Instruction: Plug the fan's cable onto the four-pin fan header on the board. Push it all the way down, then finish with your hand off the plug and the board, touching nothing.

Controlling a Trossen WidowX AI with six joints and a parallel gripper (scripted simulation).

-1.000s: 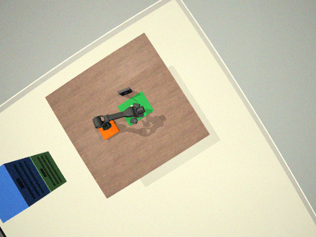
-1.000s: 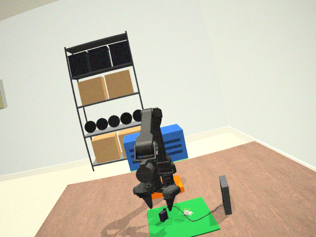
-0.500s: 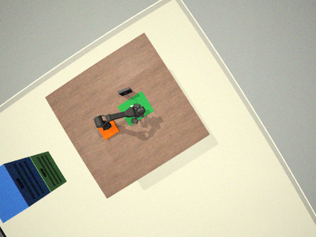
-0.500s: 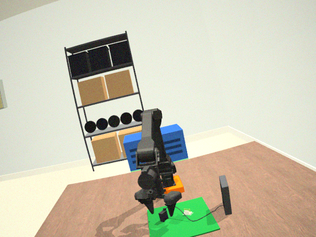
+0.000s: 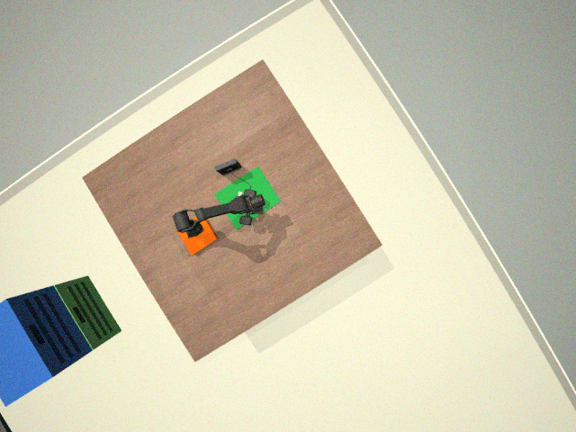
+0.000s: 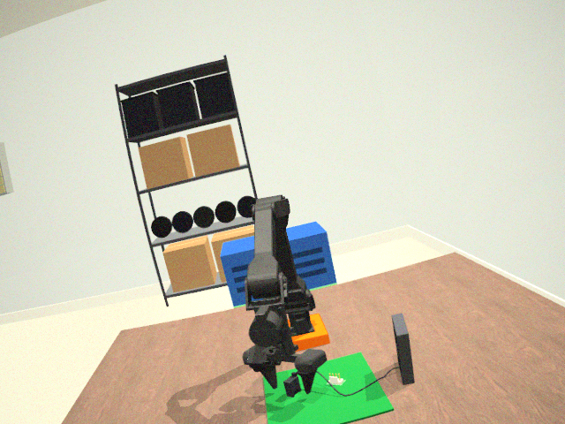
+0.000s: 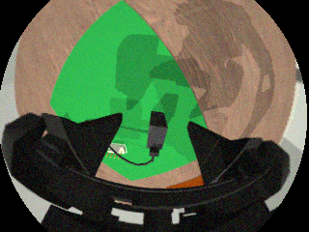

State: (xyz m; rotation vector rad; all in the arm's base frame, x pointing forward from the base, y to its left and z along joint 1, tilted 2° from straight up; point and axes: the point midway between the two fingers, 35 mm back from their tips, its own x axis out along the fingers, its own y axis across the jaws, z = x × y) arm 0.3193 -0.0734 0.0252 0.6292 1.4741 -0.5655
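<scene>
Now: gripper tip 10 mm past the fan header, 100 mm to the right of it and 20 mm above it. Round my gripper tip: green board 10 mm ahead, 60 mm to the left, 30 mm below; then fan plug 10 mm behind, 10 mm above; then dark fan 30 mm ahead, 240 mm to the left, 40 mm above.
</scene>
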